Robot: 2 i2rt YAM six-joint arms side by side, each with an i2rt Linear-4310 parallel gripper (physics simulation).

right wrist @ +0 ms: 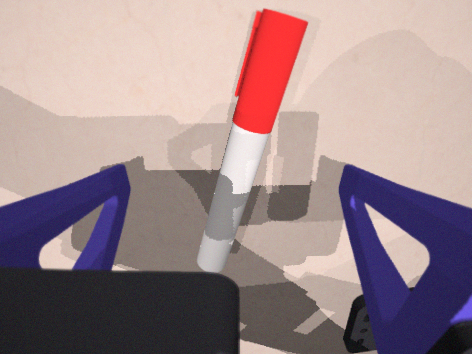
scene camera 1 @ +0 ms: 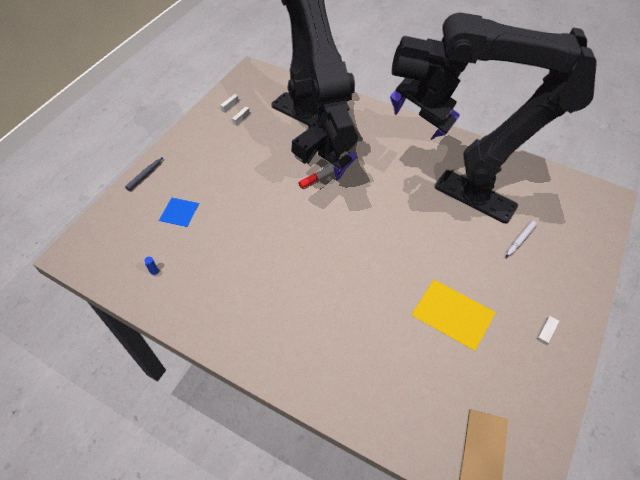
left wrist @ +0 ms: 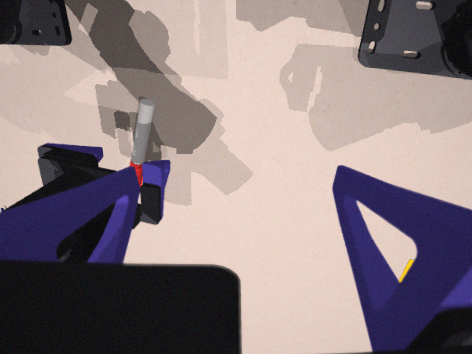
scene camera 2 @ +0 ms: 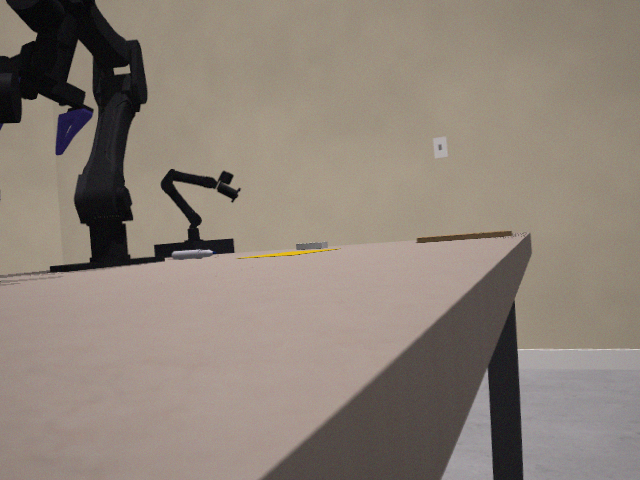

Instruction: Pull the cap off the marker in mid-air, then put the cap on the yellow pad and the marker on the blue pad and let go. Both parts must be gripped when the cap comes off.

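Frame: origin at the left arm's base, x left, y back, z up, level; centimetres.
Seen in the pictures: left gripper, fingertip midpoint: (scene camera 1: 414, 125) (left wrist: 236, 177) (scene camera 2: 29, 143); right gripper, fingertip midpoint: (right wrist: 234, 176) (scene camera 1: 323, 169) (left wrist: 134, 158); left arm's base, link origin: (scene camera 1: 475, 197) (scene camera 2: 111, 266); right arm's base, link origin: (scene camera 1: 305, 113) (left wrist: 8, 15).
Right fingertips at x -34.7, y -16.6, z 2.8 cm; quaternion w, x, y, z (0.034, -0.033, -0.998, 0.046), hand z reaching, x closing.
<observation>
Offsets run from my right fingertips to a thing's top centre.
The marker's white body {dx -0.3, dy +0.5, dz -1.0 cm} (scene camera 1: 325, 173) (left wrist: 142, 140) (right wrist: 245, 155) lies on the table, partly in shadow, with its red cap {dx -1.7, dy -3.9, dz -0.9 cm} (scene camera 1: 308, 180) (left wrist: 136, 174) (right wrist: 272, 70) on. My right gripper (left wrist: 134, 158) (right wrist: 234, 176) is open and empty, low over the white body, which runs slantwise between its spread fingers in the right wrist view. In scene camera 1 its arm hides part of it. My left gripper (scene camera 1: 415, 124) (left wrist: 236, 177) is open and empty, raised to the right of the marker. The blue pad {dx -22.1, dy -29.7, dz -2.8 cm} (scene camera 1: 178, 212) lies left, the yellow pad {dx +45.3, dy -15.4, dz -2.8 cm} (scene camera 1: 453, 315) (scene camera 2: 286, 253) front right.
A dark pen {dx -38.3, dy -25.9, dz -1.1 cm} (scene camera 1: 144, 174) lies behind the blue pad and a blue cylinder {dx -14.3, dy -45.3, dz +2.0 cm} (scene camera 1: 151, 265) in front. Two pale blocks {dx -38.4, dy +7.0, dz -0.6 cm} (scene camera 1: 229, 102) {dx -31.9, dy +4.6, dz -0.6 cm} (scene camera 1: 240, 115) lie back left. A white pen {dx +49.1, dy +10.2, dz -1.1 cm} (scene camera 1: 522, 238) (scene camera 2: 191, 254), white block {dx +63.4, dy -7.8, dz -1.6 cm} (scene camera 1: 548, 329) (scene camera 2: 311, 245) and brown board {dx +63.4, dy -37.8, dz -2.0 cm} (scene camera 1: 483, 444) (scene camera 2: 464, 236) lie right.
</observation>
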